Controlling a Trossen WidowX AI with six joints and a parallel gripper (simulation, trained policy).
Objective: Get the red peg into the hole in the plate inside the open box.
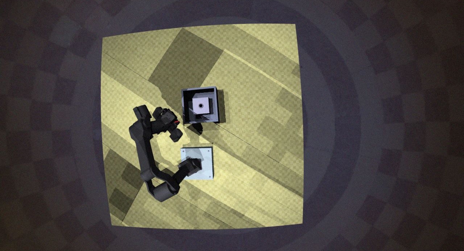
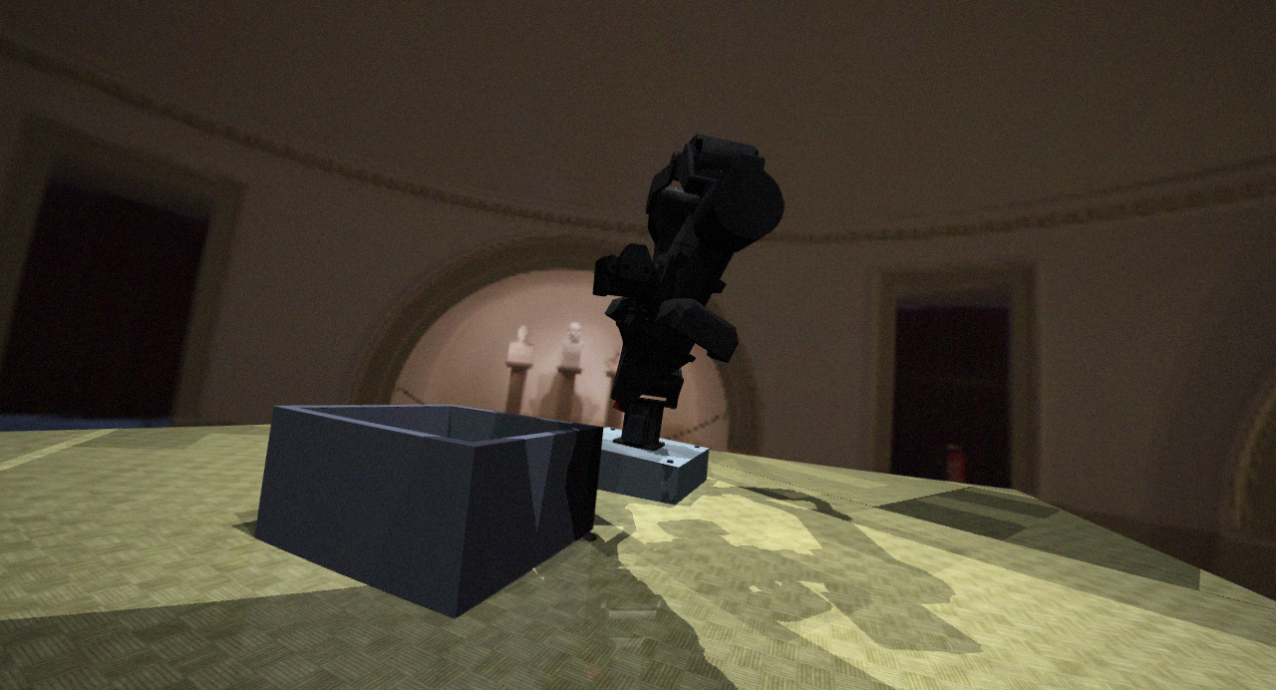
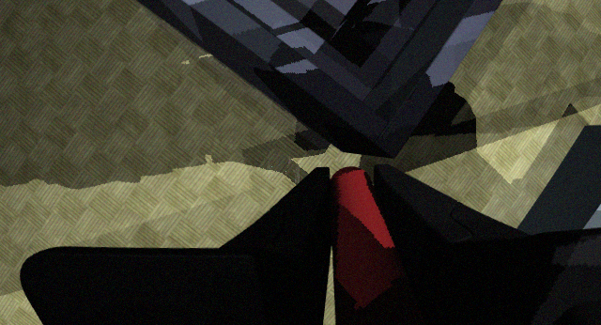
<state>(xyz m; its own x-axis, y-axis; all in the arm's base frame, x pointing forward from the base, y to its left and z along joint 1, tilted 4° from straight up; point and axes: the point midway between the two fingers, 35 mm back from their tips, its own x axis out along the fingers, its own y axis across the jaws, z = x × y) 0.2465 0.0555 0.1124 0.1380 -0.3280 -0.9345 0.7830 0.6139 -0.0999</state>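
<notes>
My gripper tip is 80 mm short of the grey plate, 110 mm to the left of it and 80 mm above it. Also, from my gripper tip: dark blue box: 80 mm ahead, 110 mm to the right, 100 mm below; red peg: 10 mm to the left, 30 mm above.
</notes>
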